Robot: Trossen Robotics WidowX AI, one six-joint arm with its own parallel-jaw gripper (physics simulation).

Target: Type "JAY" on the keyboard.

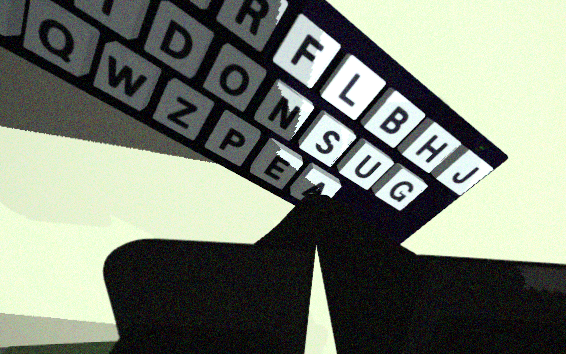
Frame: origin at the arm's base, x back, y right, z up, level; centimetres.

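Seen in the pictures: gripper, fingertip midpoint: [315,204].
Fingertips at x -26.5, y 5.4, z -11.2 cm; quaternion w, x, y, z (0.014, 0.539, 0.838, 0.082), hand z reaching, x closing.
A point is followed by its place in that frame.
A black keyboard [387,217] {x -26.9, y 9.1, z -11.9 cm} with white letter keys runs slantwise from the upper left to the right. The J key [466,175] {x -30.2, y 10.1, z -11.3 cm} is at its right corner, beside the H key [431,148] {x -30.5, y 8.0, z -11.3 cm}. The A key [316,184] {x -27.3, y 5.0, z -11.3 cm} is at the right end of the lowest letter row, next to the E key [276,165] {x -27.4, y 3.2, z -11.3 cm}. The Y key does not show. My gripper [315,204] {x -26.5, y 5.4, z -11.2 cm} is shut and empty. Its dark fingertips are at the A key and hide the key's lower part; whether they touch it I cannot tell.
The G key [400,191] {x -28.5, y 8.3, z -11.3 cm} and U key [366,165] {x -28.9, y 6.3, z -11.3 cm} lie to the right of the A key, and the S key [328,141] {x -29.1, y 4.5, z -11.3 cm} lies above it. The Q key [61,41] {x -28.4, y -4.2, z -11.3 cm} is at the upper left. A shadow darkens the keyboard's left part. A pale surface [500,65] {x -34.0, y 9.3, z -13.1 cm} surrounds the keyboard.
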